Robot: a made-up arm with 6 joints. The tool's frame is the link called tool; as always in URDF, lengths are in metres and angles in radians. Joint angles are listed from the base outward.
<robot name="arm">
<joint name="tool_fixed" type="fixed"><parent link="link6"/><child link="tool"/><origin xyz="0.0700 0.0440 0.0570" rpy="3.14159 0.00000 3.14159"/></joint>
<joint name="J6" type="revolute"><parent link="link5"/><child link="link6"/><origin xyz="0.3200 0.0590 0.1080" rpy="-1.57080 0.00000 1.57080"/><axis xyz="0 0 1"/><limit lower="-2.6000" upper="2.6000"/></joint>
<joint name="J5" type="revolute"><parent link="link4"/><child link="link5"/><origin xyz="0.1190 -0.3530 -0.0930" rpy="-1.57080 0.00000 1.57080"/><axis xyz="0 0 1"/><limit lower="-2.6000" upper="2.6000"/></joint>
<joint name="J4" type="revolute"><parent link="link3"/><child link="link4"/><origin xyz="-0.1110 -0.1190 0.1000" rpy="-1.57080 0.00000 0.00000"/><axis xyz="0 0 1"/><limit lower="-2.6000" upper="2.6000"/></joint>
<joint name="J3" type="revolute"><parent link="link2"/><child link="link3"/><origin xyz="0.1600 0.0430 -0.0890" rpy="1.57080 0.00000 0.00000"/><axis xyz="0 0 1"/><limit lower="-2.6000" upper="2.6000"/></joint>
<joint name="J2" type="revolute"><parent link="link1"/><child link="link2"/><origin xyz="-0.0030 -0.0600 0.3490" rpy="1.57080 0.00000 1.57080"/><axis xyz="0 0 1"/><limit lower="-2.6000" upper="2.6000"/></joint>
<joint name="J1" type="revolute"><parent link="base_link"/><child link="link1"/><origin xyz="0.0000 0.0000 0.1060" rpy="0.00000 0.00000 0.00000"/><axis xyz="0 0 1"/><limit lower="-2.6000" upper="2.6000"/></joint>
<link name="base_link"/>
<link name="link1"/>
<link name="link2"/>
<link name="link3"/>
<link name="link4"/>
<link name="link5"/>
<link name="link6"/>
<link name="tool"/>
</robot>
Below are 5 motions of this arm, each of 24 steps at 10 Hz.
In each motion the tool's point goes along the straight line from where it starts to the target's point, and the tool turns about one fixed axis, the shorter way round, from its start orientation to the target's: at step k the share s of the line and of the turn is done. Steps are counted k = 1, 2, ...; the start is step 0. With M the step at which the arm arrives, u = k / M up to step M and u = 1 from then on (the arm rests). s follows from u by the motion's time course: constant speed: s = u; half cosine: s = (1 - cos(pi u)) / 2; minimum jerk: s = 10 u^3 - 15 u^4 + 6 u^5.
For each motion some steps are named. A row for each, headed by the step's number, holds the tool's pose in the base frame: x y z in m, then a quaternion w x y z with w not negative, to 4 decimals.
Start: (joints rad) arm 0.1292 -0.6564 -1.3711 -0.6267 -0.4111 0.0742
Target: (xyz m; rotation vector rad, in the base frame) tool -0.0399 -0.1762 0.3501 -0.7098 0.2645 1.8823
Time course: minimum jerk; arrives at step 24
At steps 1, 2, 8, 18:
1: -0.0123 -0.2112 0.3894 0.5905 -0.5933 0.0760 0.5418
2: -0.0125 -0.2111 0.3892 0.5904 -0.5921 0.0761 0.5431
8: -0.0181 -0.2039 0.3811 0.5848 -0.5375 0.0844 0.6017
18: -0.0370 -0.1798 0.3542 0.5385 -0.3307 0.1078 0.7674

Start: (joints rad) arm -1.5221 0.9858 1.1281 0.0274 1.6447 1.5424
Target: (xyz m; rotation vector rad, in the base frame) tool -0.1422 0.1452 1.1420 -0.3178 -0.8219 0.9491
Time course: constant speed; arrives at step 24
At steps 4, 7, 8, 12, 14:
4: 0.4883 0.3086 0.7679 0.6695 0.0282 0.2526 0.6980
7: 0.3937 0.2841 0.8240 0.7148 0.0003 0.1575 0.6814
8: 0.3622 0.2760 0.8427 0.7280 -0.0090 0.1253 0.6740
12: 0.2361 0.2433 0.9176 0.7708 -0.0460 -0.0047 0.6354
14: 0.1730 0.2269 0.9550 0.7860 -0.0642 -0.0698 0.6109

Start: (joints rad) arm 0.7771 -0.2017 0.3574 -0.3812 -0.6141 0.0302
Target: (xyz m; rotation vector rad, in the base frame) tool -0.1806 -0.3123 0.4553 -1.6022 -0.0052 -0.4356
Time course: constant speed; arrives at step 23
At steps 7, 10, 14, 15, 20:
7: -0.2159 -0.2043 0.3413 0.8797 -0.4555 0.1363 0.0019
10: -0.2093 -0.2245 0.3627 0.8516 -0.5109 0.1114 -0.0357
14: -0.2005 -0.2515 0.3912 0.8064 -0.5800 0.0771 -0.0856
15: -0.1983 -0.2583 0.3983 0.7938 -0.5963 0.0684 -0.0979
20: -0.1872 -0.2920 0.4339 0.7230 -0.6720 0.0244 -0.1585

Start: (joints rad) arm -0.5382 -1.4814 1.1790 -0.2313 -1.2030 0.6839
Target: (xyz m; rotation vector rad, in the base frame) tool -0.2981 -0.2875 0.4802 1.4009 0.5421 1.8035
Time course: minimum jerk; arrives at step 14
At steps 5, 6, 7, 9, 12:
5: -0.2865 -0.2057 0.3447 0.0234 0.3521 0.0402 0.9348
6: -0.2884 -0.2189 0.3665 0.0850 0.3918 0.0700 0.9134
7: -0.2904 -0.2332 0.3903 0.1512 0.4319 0.1018 0.8833
9: -0.2943 -0.2608 0.4359 0.2746 0.4991 0.1605 0.8061
12: -0.2977 -0.2850 0.4760 0.3767 0.5462 0.2083 0.7186

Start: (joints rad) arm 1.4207 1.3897 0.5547 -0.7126 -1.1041 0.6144
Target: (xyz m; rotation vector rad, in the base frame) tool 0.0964 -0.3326 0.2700 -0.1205 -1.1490 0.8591
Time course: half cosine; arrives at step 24
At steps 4, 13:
4: -0.1804 -0.1675 0.4461 0.6301 -0.3916 0.5836 0.3303
13: -0.0326 -0.2557 0.3520 0.8548 -0.2627 -0.0050 0.4476

